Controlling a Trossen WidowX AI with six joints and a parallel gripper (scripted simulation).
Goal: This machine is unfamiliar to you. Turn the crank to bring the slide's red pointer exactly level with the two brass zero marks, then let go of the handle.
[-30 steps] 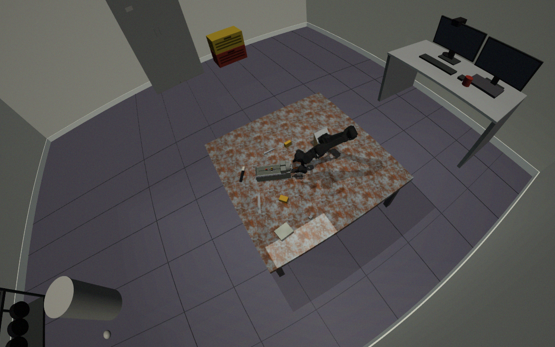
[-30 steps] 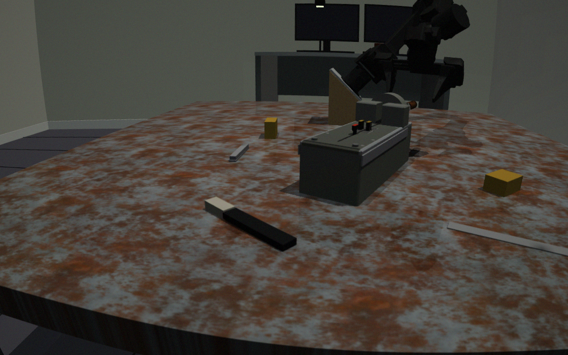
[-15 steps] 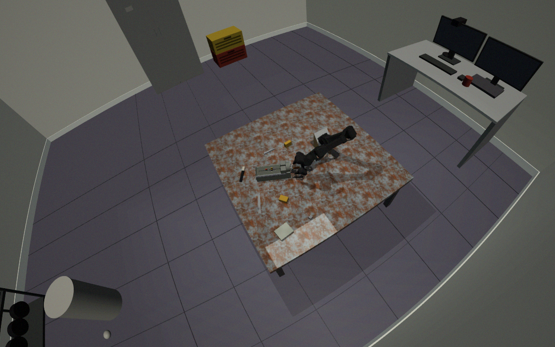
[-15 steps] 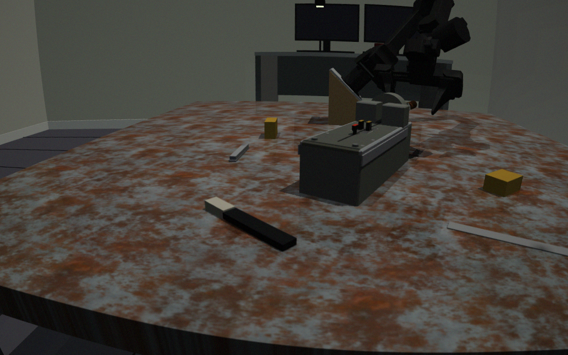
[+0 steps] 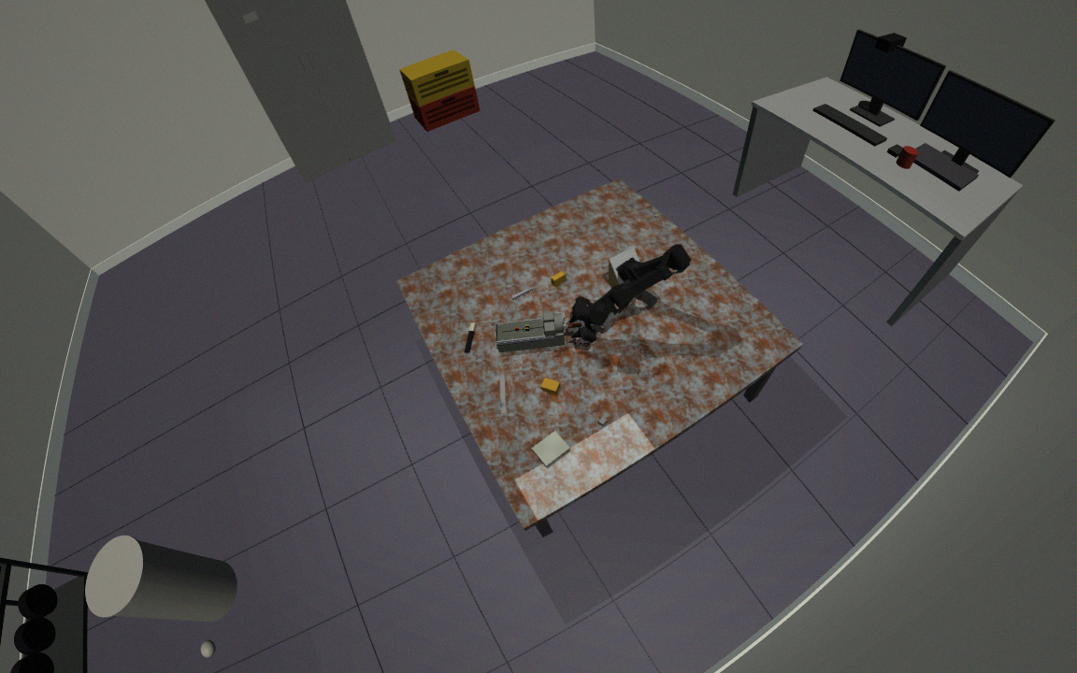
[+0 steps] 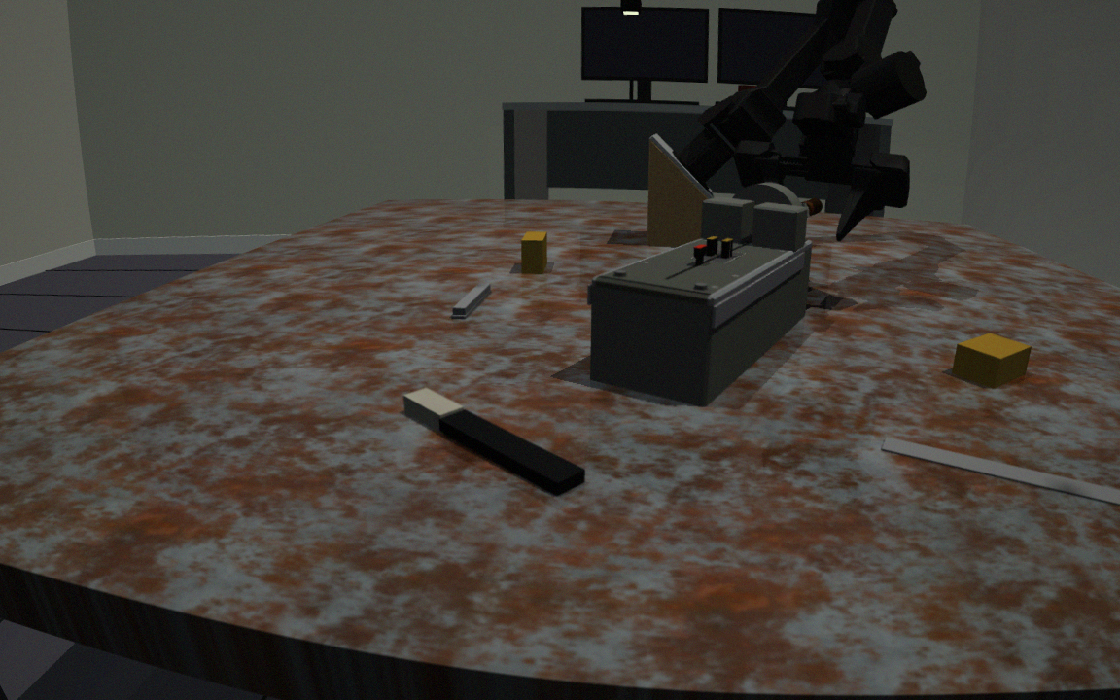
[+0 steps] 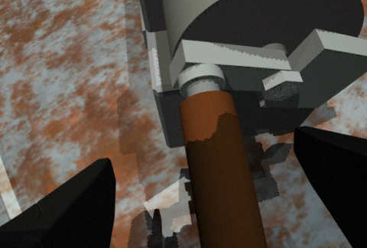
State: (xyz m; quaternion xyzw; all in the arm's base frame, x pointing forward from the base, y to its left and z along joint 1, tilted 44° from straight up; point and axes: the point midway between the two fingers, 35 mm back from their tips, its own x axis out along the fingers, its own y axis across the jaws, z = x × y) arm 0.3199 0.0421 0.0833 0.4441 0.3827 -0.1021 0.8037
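Right now my gripper tip is 2 cm below the brown crank handle, 1 cm to the right of it and 1 cm past it. From my gripper tip the other things lie so: red pointer: 16 cm ahead, 13 cm to the right, 1 cm above; then small grey bar: 33 cm to the right, 7 cm below, 2 cm ahead; then grey strip: 35 cm ahead, 8 cm below, 4 cm to the left.
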